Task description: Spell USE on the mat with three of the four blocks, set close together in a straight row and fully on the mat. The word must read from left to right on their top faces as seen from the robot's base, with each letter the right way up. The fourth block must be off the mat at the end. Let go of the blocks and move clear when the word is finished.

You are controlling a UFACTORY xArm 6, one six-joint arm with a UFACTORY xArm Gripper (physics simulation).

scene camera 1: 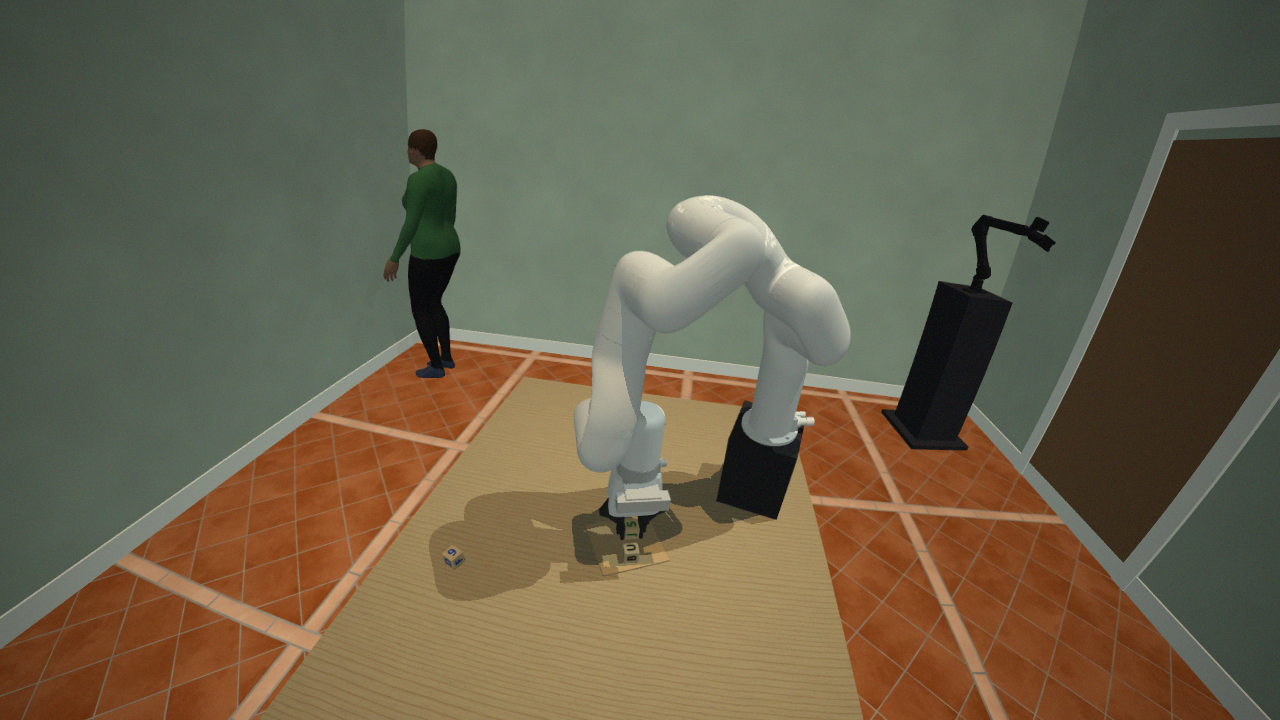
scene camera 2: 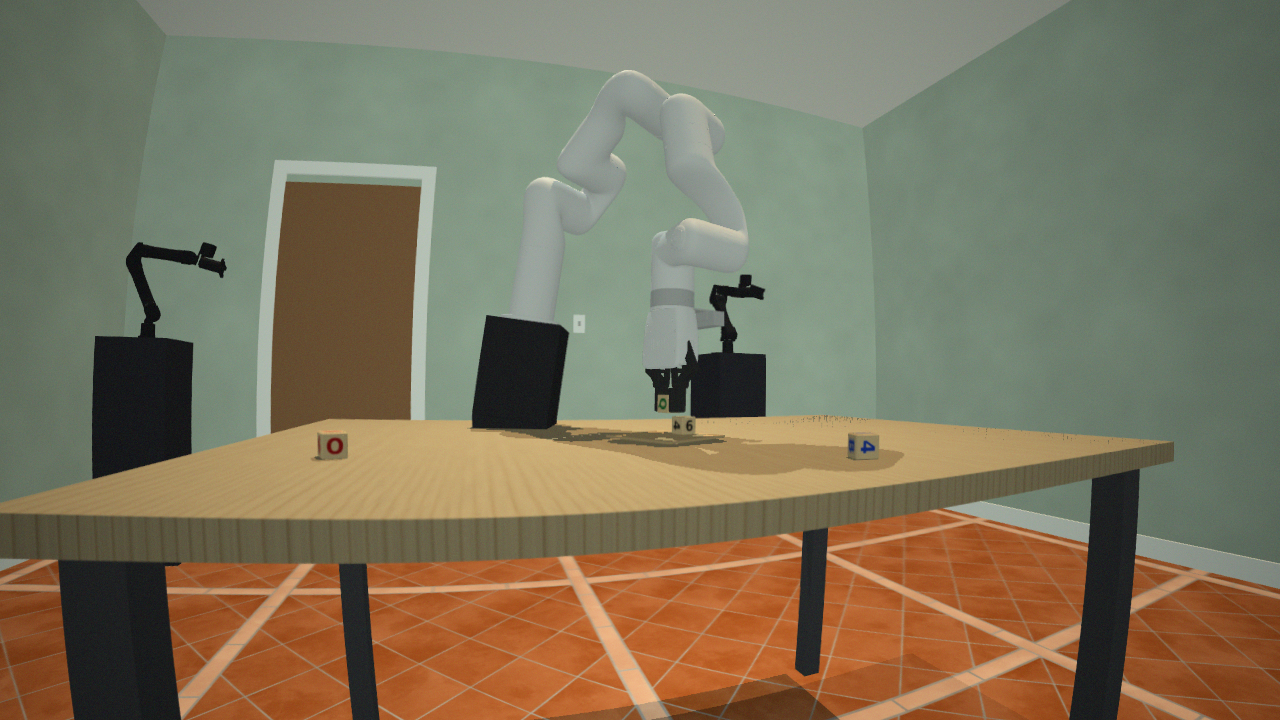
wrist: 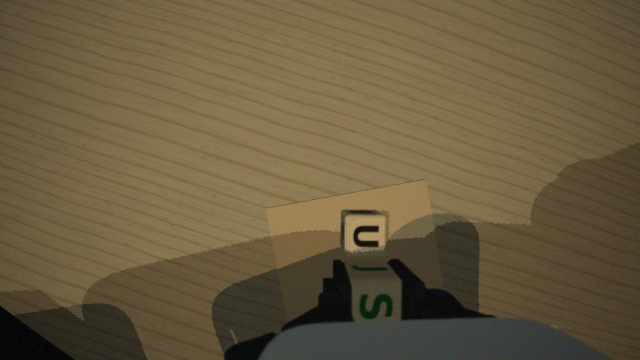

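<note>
The black-lettered U block (scene camera 1: 631, 552) (scene camera 2: 682, 425) (wrist: 365, 234) stands on the mat (scene camera 1: 610, 568) (wrist: 295, 220), U on top, near one edge. My gripper (scene camera 1: 631, 530) (scene camera 2: 669, 404) (wrist: 364, 280) is shut on the green-lettered S block (scene camera 1: 631, 524) (scene camera 2: 662, 403) (wrist: 376, 306), S on top and a J on the side towards the U block. It holds this block above the mat, higher than the U block, in line with it in the wrist view. A blue-lettered block (scene camera 1: 453, 557) (scene camera 2: 863, 445) and a red-lettered block (scene camera 2: 332, 445) showing O on its side lie off the mat.
The wooden table (scene camera 1: 698, 635) (scene camera 2: 501, 483) carries the mat and the robot's black base (scene camera 1: 759, 474) (scene camera 2: 519, 371). The blue-lettered and red-lettered blocks stand far apart. The arm's shadow falls over part of the mat. A person (scene camera 1: 431, 214) stands behind the table.
</note>
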